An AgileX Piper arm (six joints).
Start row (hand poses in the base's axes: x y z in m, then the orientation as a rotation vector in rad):
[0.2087, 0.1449, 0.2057, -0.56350, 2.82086, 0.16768]
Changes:
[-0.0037, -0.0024, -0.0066, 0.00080, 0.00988, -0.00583]
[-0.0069, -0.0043, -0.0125, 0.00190, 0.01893, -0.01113]
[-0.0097, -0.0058, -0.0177, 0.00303, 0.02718, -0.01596]
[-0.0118, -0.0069, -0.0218, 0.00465, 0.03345, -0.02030]
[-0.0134, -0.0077, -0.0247, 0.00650, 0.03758, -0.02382]
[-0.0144, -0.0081, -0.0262, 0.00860, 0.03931, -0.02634]
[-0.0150, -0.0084, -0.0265, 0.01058, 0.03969, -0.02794]
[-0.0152, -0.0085, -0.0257, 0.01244, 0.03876, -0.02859]
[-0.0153, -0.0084, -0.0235, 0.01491, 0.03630, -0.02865]
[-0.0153, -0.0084, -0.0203, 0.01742, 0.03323, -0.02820]
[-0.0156, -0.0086, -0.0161, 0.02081, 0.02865, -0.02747]
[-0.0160, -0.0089, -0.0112, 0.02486, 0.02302, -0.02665]
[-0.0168, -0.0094, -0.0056, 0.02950, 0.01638, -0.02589]
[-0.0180, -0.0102, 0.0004, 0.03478, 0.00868, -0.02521]
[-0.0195, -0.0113, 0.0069, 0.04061, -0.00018, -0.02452]
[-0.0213, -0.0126, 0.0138, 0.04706, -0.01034, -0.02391]
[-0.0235, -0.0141, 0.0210, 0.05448, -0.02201, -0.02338]
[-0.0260, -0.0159, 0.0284, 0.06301, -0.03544, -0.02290]
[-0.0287, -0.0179, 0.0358, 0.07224, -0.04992, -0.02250]
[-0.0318, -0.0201, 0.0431, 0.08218, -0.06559, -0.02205]
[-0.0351, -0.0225, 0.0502, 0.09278, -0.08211, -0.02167]
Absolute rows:
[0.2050, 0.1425, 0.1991, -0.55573, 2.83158, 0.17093]
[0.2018, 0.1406, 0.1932, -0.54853, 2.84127, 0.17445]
[0.1990, 0.1391, 0.1880, -0.54191, 2.85007, 0.17784]
[0.1969, 0.1380, 0.1839, -0.53572, 2.85670, 0.18138]
[0.1953, 0.1372, 0.1810, -0.53051, 2.86101, 0.18469]
[0.1943, 0.1368, 0.1795, -0.52653, 2.86271, 0.18774]
[0.1937, 0.1365, 0.1792, -0.52381, 2.86293, 0.19036]
[0.1935, 0.1364, 0.1800, -0.52241, 2.86171, 0.19255]
[0.1934, 0.1365, 0.1822, -0.52164, 2.85872, 0.19520]
[0.1934, 0.1365, 0.1854, -0.52156, 2.85502, 0.19779]
[0.1931, 0.1363, 0.1896, -0.52160, 2.84958, 0.20116]
[0.1927, 0.1360, 0.1945, -0.52155, 2.84294, 0.20510]
[0.1919, 0.1355, 0.2001, -0.52122, 2.83518, 0.20950]
[0.1907, 0.1347, 0.2061, -0.52057, 2.82624, 0.21440]
[0.1892, 0.1336, 0.2126, -0.51974, 2.81603, 0.21965]
[0.1874, 0.1323, 0.2195, -0.51857, 2.80442, 0.22526]
[0.1852, 0.1308, 0.2267, -0.51697, 2.79110, 0.23164]
[0.1827, 0.1290, 0.2341, -0.51494, 2.77580, 0.23888]
[0.1800, 0.1270, 0.2415, -0.51257, 2.75929, 0.24663]
[0.1769, 0.1248, 0.2488, -0.51002, 2.74143, 0.25487]
[0.1736, 0.1224, 0.2559, -0.50717, 2.72255, 0.26360]

